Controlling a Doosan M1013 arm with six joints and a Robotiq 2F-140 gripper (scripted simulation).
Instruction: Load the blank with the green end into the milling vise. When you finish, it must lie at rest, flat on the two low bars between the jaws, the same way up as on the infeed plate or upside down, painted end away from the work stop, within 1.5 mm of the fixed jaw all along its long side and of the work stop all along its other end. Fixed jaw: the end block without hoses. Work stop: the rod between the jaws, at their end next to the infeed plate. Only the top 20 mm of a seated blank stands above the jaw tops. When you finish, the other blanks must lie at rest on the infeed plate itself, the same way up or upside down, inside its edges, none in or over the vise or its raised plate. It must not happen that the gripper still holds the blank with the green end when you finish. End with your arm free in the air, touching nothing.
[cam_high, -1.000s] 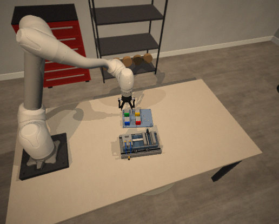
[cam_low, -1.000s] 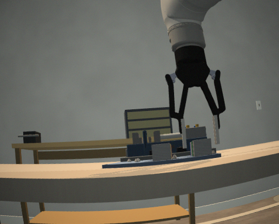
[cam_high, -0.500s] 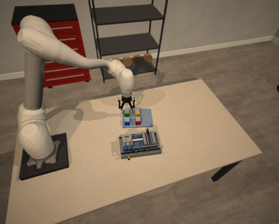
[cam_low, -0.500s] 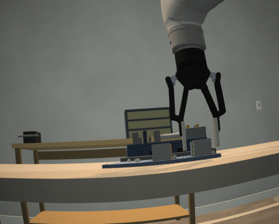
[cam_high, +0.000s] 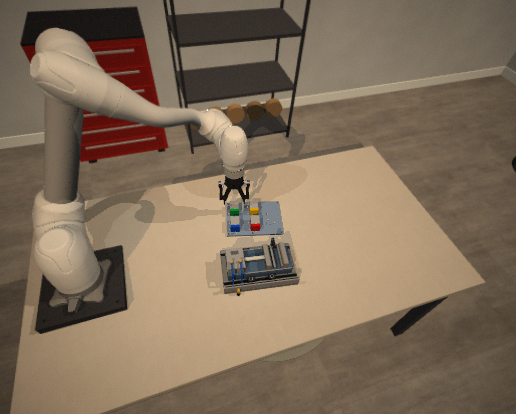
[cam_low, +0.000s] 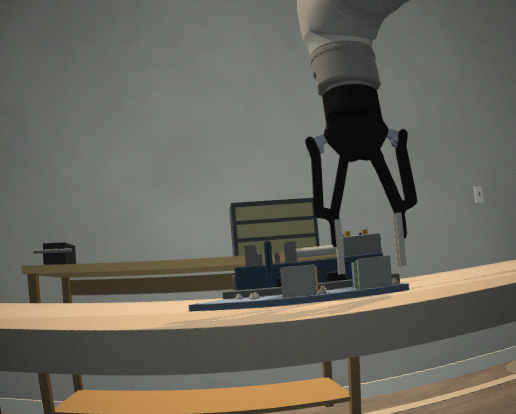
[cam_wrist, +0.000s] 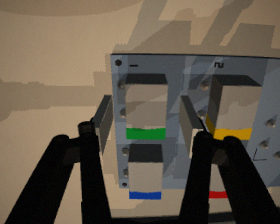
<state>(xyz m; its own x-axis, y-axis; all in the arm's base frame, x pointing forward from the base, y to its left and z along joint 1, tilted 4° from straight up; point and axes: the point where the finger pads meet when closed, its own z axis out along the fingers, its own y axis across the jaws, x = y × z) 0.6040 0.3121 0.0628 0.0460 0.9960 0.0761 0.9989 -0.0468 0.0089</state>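
The green-ended blank lies 30 mm below my hand. Round my hand: raised plate 90 mm ahead, 50 mm to the right, 50 mm below; blue-ended blank 90 mm to the right, 30 mm below; yellow-ended blank 90 mm ahead, 30 mm below.
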